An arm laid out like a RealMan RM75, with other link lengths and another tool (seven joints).
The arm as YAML. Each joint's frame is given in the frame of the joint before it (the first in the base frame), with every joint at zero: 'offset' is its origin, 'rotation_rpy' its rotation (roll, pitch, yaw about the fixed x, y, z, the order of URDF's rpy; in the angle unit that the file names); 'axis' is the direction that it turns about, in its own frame. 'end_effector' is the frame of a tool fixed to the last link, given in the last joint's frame.
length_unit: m
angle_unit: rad
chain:
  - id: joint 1
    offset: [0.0, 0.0, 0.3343]
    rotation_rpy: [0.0, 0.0, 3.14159]
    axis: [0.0, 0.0, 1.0]
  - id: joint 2
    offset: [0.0, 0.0, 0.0]
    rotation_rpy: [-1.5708, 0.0, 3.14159]
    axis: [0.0, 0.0, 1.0]
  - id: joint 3
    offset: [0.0, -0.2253, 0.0]
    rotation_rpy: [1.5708, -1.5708, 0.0]
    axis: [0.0, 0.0, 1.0]
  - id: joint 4
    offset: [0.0, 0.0, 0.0]
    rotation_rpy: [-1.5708, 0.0, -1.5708]
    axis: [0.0, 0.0, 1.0]
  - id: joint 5
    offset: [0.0, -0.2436, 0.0]
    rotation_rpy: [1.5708, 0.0, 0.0]
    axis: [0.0, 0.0, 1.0]
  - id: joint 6
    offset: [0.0, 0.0, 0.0]
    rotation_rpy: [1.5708, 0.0, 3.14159]
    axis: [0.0, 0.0, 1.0]
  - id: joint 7
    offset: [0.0, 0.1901, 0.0]
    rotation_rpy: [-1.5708, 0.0, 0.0]
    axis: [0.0, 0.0, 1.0]
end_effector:
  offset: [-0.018, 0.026, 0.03]
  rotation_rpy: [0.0, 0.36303, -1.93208]
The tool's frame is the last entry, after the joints.
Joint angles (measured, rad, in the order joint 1, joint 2, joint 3, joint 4, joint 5, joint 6, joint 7), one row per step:
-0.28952, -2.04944, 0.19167, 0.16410, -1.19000, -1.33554, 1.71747
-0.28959, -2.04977, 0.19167, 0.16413, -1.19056, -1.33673, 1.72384
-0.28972, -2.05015, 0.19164, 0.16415, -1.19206, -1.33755, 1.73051
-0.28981, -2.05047, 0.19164, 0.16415, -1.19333, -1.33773, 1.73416
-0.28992, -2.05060, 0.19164, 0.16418, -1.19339, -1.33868, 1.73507
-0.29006, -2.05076, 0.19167, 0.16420, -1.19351, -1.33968, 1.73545
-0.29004, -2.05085, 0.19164, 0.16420, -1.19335, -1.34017, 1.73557
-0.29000, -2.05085, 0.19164, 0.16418, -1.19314, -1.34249, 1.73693
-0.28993, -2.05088, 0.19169, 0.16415, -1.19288, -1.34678, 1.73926
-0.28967, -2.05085, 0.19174, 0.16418, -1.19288, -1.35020, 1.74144
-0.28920, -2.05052, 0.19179, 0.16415, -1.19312, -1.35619, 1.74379
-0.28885, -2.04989, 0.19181, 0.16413, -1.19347, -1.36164, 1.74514
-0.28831, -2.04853, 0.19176, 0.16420, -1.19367, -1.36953, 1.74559
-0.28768, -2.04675, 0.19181, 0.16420, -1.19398, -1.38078, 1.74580
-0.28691, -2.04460, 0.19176, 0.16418, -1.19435, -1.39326, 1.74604
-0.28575, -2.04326, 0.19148, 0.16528, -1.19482, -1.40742, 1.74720
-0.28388, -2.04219, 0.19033, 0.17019, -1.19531, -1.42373, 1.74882
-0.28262, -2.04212, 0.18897, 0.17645, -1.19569, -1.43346, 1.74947
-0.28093, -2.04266, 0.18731, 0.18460, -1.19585, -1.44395, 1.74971
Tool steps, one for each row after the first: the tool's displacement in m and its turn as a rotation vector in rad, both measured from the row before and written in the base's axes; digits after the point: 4 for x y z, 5 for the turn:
0.0005, 0.0001, 0.0001, 0.00182, 0.00395, -0.00444
0.0004, 0.0002, 0.0003, 0.00272, 0.00406, -0.00406
0.0002, 0.0002, 0.0002, 0.00182, 0.00213, -0.00188
0.0003, 0.0000, 0.0000, 0.00030, 0.00006, -0.00137
0.0003, 0.0000, 0.0000, 0.00021, -0.00044, -0.00114
0.0001, 0.0000, 0.0000, -0.00008, -0.00024, -0.00048
0.0005, 0.0000, 0.0001, 0.00029, -0.00022, -0.00265
0.0010, -0.0001, 0.0001, 0.00056, -0.00061, -0.00479
0.0007, -0.0001, 0.0002, 0.00074, -0.00019, -0.00374
0.0011, -0.0002, 0.0004, 0.00129, -0.00140, -0.00561
0.0009, -0.0001, 0.0005, 0.00124, -0.00162, -0.00469
0.0012, -0.0002, 0.0010, 0.00141, -0.00296, -0.00600
0.0018, -0.0002, 0.0012, 0.00173, -0.00478, -0.00850
0.0019, -0.0003, 0.0015, 0.00207, -0.00517, -0.00931
0.0022, -0.0004, 0.0016, 0.00290, -0.00524, -0.01084
0.0020, -0.0003, 0.0027, 0.00523, -0.00307, -0.01239
0.0008, 0.0000, 0.0024, 0.00468, 0.00027, -0.00732
0.0008, -0.0001, 0.0026, 0.00513, 0.00069, -0.00755

